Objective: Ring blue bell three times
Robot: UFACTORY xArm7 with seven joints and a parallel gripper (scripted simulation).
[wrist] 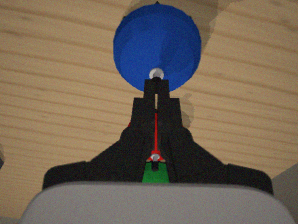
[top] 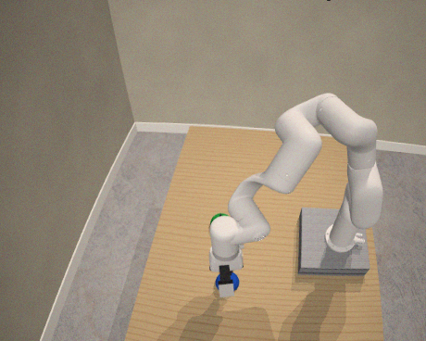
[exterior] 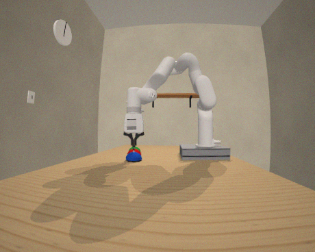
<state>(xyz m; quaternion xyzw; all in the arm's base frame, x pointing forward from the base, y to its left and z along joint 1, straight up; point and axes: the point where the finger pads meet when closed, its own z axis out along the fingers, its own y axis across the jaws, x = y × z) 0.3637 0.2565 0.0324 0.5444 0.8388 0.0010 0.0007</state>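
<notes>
Now: hand 5 cm above the blue bell. Also, from my hand: green bell (24 cm to the right, 11 cm ahead, 5 cm below); then red bell (12 cm to the right, 5 cm below, 5 cm ahead).
</notes>
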